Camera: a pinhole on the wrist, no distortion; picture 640 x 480 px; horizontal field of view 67.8 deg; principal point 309.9 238.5 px. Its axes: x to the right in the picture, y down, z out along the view. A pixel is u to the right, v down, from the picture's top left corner.
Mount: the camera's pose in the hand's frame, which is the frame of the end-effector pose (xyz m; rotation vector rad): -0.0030 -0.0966 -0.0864 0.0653 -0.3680 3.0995
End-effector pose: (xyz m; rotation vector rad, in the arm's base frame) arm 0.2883 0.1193 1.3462 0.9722 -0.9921 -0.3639
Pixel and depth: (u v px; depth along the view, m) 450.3 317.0 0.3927
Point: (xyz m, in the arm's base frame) 0.0336 -0.0968 1.1386
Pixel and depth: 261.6 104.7 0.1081
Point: 0.2884 0.0470 1.2818
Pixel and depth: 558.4 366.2 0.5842
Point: -0.1877 -0.1381 0.9649
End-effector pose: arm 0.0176 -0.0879 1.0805 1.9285 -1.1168 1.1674
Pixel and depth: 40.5 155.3 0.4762
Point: 0.3542 -0.4425 1.1684
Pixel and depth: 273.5 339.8 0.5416
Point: 0.4883 -0.2927 0.9334
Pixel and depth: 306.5 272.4 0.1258
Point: 0.1509 -0.0553 1.0584
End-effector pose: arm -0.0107 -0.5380 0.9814 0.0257 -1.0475 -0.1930
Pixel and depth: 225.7 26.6 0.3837
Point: -0.2520 -0.5507 1.2130
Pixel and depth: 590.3 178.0 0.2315
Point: -0.2215 -0.6234 0.9326
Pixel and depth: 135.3 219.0 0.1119
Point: -0.0261 -0.6607 1.0152
